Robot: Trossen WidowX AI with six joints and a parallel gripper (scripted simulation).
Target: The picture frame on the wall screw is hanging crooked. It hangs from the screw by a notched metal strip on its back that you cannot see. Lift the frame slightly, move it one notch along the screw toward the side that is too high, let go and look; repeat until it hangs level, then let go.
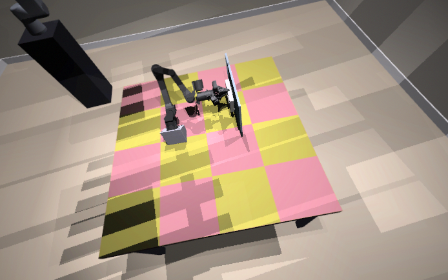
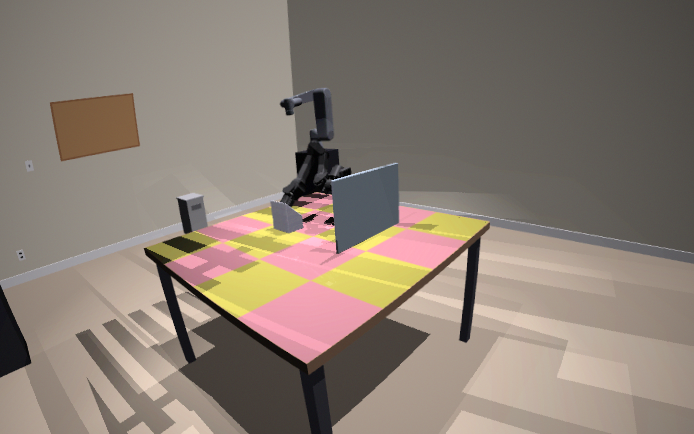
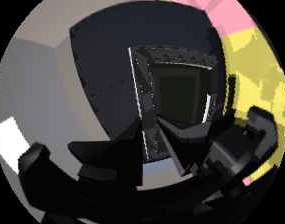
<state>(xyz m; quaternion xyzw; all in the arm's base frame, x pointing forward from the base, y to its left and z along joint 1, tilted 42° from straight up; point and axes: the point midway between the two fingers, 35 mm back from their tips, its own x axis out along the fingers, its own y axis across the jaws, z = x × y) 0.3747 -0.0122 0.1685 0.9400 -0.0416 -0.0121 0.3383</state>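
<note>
Right now the picture frame is 5 cm below my gripper tip, 1 cm to the left of it and 1 cm ahead of it. From my gripper tip the other things lie so: upright wall panel: 7 cm below, 2 cm to the left, 2 cm ahead.
</note>
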